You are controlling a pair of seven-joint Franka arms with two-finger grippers.
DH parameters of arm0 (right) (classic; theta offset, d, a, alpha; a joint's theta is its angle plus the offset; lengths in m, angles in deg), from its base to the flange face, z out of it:
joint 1: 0 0.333 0 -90
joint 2: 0 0 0 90
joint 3: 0 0.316 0.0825 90
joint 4: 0 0 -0.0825 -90
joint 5: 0 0.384 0 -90
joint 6: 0 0 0.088 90
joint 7: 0 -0.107 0 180
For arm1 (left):
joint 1: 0 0.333 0 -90
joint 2: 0 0 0 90
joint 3: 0 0.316 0.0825 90
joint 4: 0 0 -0.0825 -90
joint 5: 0 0.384 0 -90
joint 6: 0 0 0.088 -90
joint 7: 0 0.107 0 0
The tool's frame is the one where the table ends.
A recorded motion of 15 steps. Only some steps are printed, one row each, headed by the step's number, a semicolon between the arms.
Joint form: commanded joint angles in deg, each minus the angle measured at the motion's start. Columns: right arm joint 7, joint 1, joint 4, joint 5, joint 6, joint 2, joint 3; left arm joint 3, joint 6, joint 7, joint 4, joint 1, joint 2, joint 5.
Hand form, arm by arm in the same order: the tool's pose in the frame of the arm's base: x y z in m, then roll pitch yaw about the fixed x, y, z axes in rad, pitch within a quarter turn. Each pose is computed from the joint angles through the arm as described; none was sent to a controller.
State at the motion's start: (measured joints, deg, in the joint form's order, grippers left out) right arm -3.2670 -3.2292 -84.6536 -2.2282 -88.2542 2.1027 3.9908; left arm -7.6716 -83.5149 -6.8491 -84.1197 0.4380 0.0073 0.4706
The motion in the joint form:
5: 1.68 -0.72 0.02 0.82 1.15 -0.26 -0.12; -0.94 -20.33 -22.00 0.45 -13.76 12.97 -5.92
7: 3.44 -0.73 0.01 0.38 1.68 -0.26 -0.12; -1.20 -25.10 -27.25 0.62 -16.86 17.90 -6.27
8: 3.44 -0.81 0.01 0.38 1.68 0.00 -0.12; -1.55 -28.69 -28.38 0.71 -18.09 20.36 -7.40
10: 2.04 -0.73 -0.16 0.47 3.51 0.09 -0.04; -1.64 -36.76 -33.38 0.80 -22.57 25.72 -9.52
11: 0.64 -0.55 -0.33 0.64 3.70 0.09 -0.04; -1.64 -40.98 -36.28 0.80 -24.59 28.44 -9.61
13: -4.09 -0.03 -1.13 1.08 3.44 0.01 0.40; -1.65 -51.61 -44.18 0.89 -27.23 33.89 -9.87
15: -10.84 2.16 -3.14 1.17 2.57 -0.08 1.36; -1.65 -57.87 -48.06 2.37 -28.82 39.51 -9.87
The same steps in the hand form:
5: 0.5600 -0.0042 0.6462 3.1195 -0.0117 -0.0304; 0.5969 -0.2377 0.5669 2.9679 -0.0486 0.1477
7: 0.5590 -0.0052 0.6453 3.1116 -0.0015 -0.0005; 0.6072 -0.2798 0.5210 2.9488 -0.0221 0.1924
8: 0.5604 -0.0061 0.6428 3.1119 0.0030 -0.0019; 0.6120 -0.3010 0.4998 2.9149 -0.0192 0.1995
10: 0.5574 -0.0044 0.6378 3.1127 0.0387 -0.0243; 0.6103 -0.3591 0.4512 2.8498 -0.0026 0.2428
11: 0.5570 -0.0023 0.6361 3.1145 0.0444 -0.0454; 0.6082 -0.3841 0.4254 2.8289 -0.0015 0.2727
13: 0.5568 0.0078 0.6308 3.1176 0.0510 -0.1105; 0.6111 -0.4185 0.3778 2.7557 -0.0031 0.4008
15: 0.5560 0.0386 0.6167 3.1093 0.0661 -0.1732; 0.6141 -0.4396 0.3302 2.7241 0.0098 0.4638

